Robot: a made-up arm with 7 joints.
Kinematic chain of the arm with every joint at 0, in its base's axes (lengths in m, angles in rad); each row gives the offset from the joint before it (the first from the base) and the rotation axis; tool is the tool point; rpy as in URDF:
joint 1: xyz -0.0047 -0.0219 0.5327 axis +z
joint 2: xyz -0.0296 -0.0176 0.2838 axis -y
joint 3: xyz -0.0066 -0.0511 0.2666 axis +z
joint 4: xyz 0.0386 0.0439 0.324 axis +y
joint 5: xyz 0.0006 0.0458 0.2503 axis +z
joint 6: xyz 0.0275 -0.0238 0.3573 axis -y
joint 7: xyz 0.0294 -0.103 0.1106 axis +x
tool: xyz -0.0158 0.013 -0.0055 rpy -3.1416 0 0
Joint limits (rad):
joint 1: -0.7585..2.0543
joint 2: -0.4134..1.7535
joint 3: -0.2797..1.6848
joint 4: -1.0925..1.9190
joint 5: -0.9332..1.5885
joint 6: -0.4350..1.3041
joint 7: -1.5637..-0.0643
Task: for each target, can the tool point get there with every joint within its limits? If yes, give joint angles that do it. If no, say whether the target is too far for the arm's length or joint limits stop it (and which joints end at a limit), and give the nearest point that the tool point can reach.
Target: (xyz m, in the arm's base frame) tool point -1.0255 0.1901 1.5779
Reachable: yes | joints -0.2827 0.6847 0.2595 -0.6659 1.0179 -0.0884 -1.4344
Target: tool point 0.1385 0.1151 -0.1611
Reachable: no: joint limits stop it (at a limit: joint 1, joint 2, joint 4, joint 5, joint 6, joint 7) | nearest point -0.4279 0.5069 0.0991 | short by 0.736 m
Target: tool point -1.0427 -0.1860 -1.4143
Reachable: no: too far | nearest point -0.7559 -0.1407 0.0377 | short by 1.481 m
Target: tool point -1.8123 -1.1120 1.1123
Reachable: no: too far | nearest point -1.1495 -0.7123 1.0023 | short by 0.782 m
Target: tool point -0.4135 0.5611 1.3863
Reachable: yes | joints 0.1569 0.8295 1.2411 1.6798 -0.6753 0.5119 -0.2320
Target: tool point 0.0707 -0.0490 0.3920
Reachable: no: joint limits stop it (at a limit: joint 1, joint 2, joint 3, joint 4, joint 6, joint 7) | nearest point 0.2208 0.5219 0.5306 | short by 0.606 m
